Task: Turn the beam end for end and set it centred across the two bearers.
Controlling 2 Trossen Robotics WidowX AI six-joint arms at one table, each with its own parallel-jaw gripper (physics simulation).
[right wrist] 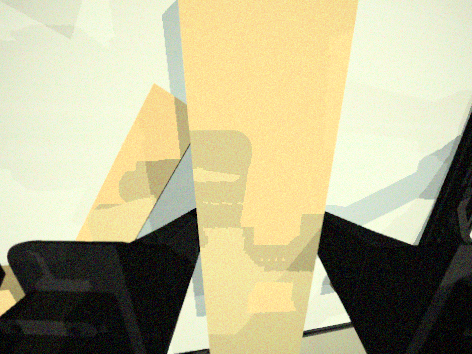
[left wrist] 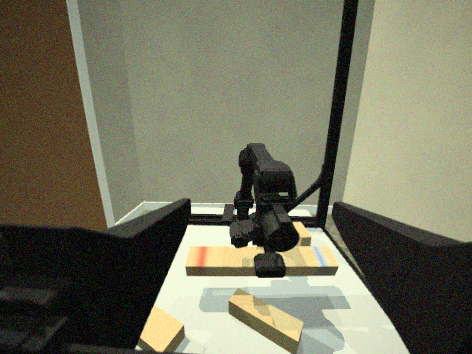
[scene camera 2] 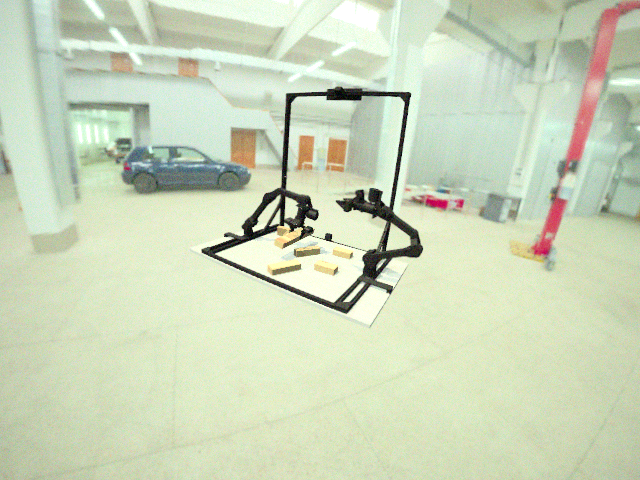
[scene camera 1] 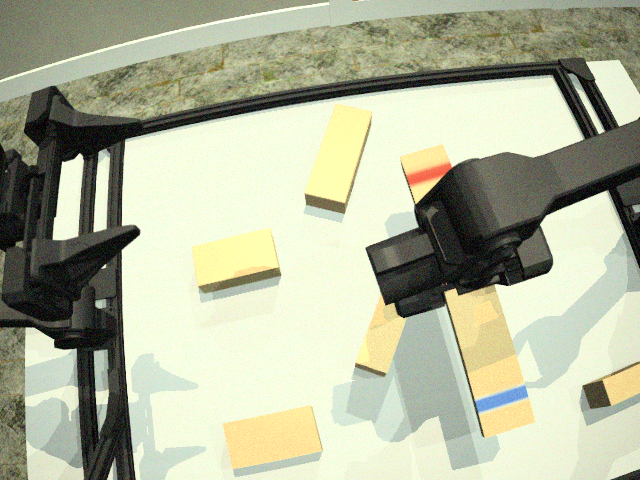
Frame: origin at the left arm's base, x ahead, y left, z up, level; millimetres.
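Seen in the pictures: left gripper, fingertip midpoint: (left wrist: 261, 206) (scene camera 2: 339, 200) (scene camera 1: 139, 172); right gripper, fingertip midpoint: (right wrist: 254, 211) (scene camera 1: 466, 286); left arm's base at its link origin: (scene camera 2: 369, 275) (scene camera 1: 97, 329); right arm's base at its link origin: (left wrist: 242, 218) (scene camera 2: 248, 236).
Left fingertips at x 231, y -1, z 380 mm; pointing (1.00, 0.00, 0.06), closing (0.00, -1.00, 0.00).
Pixels of each thing's top centre, then the offset from my left fingertips to it.
- long beam at its top centre: (right wrist: 271, 242) (scene camera 1: 470, 276) (left wrist: 261, 252) (scene camera 2: 296, 232) dx +299, dy -44, dz -269 mm
- narrower block at its top centre: (right wrist: 134, 186) (scene camera 1: 392, 310) (left wrist: 264, 310) (scene camera 2: 307, 248) dx +207, dy -45, dz -355 mm
The long beam (scene camera 1: 483, 335) (scene camera 2: 288, 238) (left wrist: 227, 261) (right wrist: 270, 100) has a red band near one end and a blue band near the other. In scene camera 1 red is at the top, blue at the bottom. My right gripper (scene camera 1: 467, 284) (left wrist: 261, 262) (right wrist: 254, 211) is shut on it near its middle and holds it roughly level above the table, its shadow apart. Two shorter blocks (scene camera 1: 236, 258) (scene camera 1: 272, 436) lie parallel and apart at the left, seemingly the bearers. My left gripper (scene camera 1: 138, 177) is open and empty, high at the far left.
A block (scene camera 1: 338, 157) (scene camera 2: 284, 267) (left wrist: 162, 330) lies slanted at the top middle. A narrower block (scene camera 1: 374, 343) (left wrist: 267, 320) (right wrist: 135, 175) lies slanted left of the beam. Another block (scene camera 1: 620, 384) (left wrist: 301, 234) lies at the lower right. A black frame (scene camera 1: 330, 93) borders the table.
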